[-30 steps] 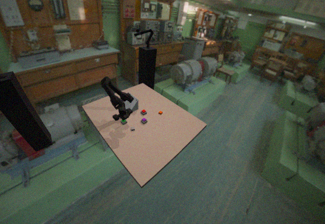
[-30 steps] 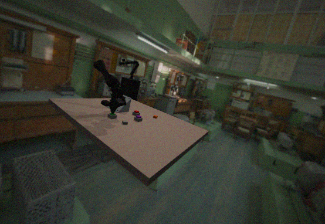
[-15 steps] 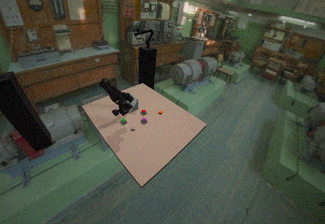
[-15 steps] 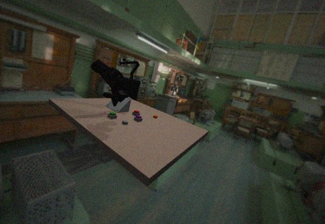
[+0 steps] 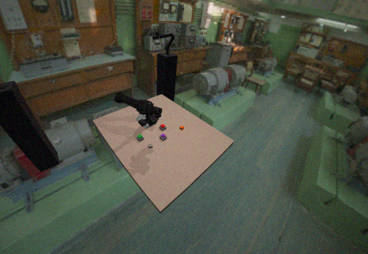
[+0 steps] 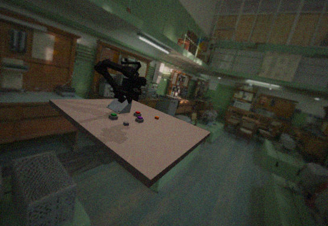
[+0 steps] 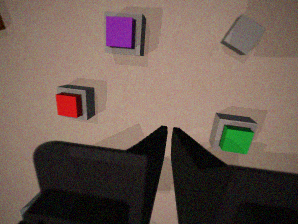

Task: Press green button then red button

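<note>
The red button is 150 mm to the left of my gripper tip, 100 mm below it and 40 mm behind it. From my gripper tip the other things lie so: purple button 100 mm below, 80 mm to the left, 70 mm ahead; then grey block 120 mm below, 90 mm ahead, 70 mm to the right; then green button 100 mm below, 90 mm to the right, 40 mm behind.
</note>
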